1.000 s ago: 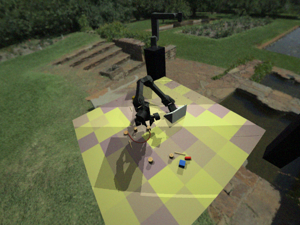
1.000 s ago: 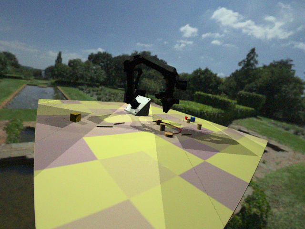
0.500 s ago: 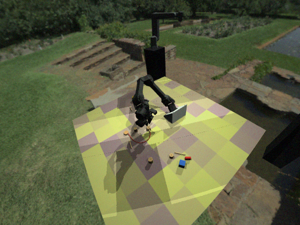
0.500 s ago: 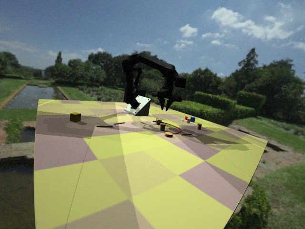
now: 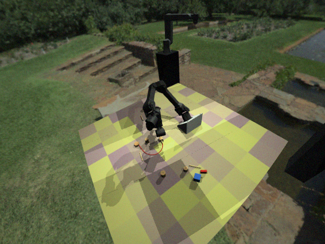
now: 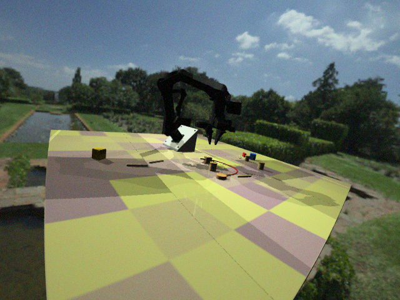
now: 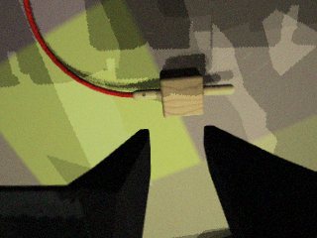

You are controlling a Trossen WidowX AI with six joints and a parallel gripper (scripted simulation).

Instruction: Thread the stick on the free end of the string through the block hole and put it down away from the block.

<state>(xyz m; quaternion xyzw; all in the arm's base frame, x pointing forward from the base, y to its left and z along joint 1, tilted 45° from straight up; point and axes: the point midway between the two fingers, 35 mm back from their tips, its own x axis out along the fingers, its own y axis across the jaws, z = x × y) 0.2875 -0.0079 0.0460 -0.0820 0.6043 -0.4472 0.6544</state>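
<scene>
Right now my gripper tip is 1 cm past the wooden block, 1 cm to the left of it and 8 cm above it. Round my gripper tip: round wooden button (15 cm ahead, 12 cm to the right, 8 cm below); blue cube (5 cm ahead, 39 cm to the left, 7 cm below); wooden cylinder (8 cm ahead, 8 cm to the right, 7 cm below).
</scene>
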